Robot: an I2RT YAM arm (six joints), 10 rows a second.
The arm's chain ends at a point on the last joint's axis. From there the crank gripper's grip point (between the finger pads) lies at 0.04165 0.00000 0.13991 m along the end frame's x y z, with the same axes.
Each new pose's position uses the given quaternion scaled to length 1; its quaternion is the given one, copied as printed.
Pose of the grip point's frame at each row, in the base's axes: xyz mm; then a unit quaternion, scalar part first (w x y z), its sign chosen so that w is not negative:
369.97 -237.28 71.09 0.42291 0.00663 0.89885 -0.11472
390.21 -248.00 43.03 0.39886 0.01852 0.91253 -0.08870
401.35 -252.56 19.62 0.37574 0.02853 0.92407 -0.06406
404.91 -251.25 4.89 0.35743 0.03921 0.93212 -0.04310
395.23 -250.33 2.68 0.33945 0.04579 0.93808 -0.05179
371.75 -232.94 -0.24 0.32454 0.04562 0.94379 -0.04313
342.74 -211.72 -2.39 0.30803 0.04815 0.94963 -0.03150
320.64 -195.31 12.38 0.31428 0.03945 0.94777 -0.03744
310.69 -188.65 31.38 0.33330 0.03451 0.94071 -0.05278
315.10 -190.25 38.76 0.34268 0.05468 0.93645 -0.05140
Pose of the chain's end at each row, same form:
290.56 -204.10 189.00 0.42291 0.00663 0.89885 -0.11472
317.19 -221.74 166.68 0.39886 0.01852 0.91253 -0.08870
334.53 -233.19 147.95 0.37574 0.02853 0.92407 -0.06406
343.04 -237.85 136.43 0.35743 0.03921 0.93212 -0.04310
338.67 -234.50 136.32 0.33945 0.04579 0.93808 -0.05179
319.30 -219.83 135.36 0.32454 0.04562 0.94379 -0.04313
294.87 -202.20 135.19 0.30803 0.04815 0.94963 -0.03150
271.00 -184.05 149.19 0.31428 0.03945 0.94777 -0.03744
255.76 -172.78 165.70 0.33330 0.03451 0.94071 -0.05278
257.71 -174.34 172.04 0.34268 0.05468 0.93645 -0.05140

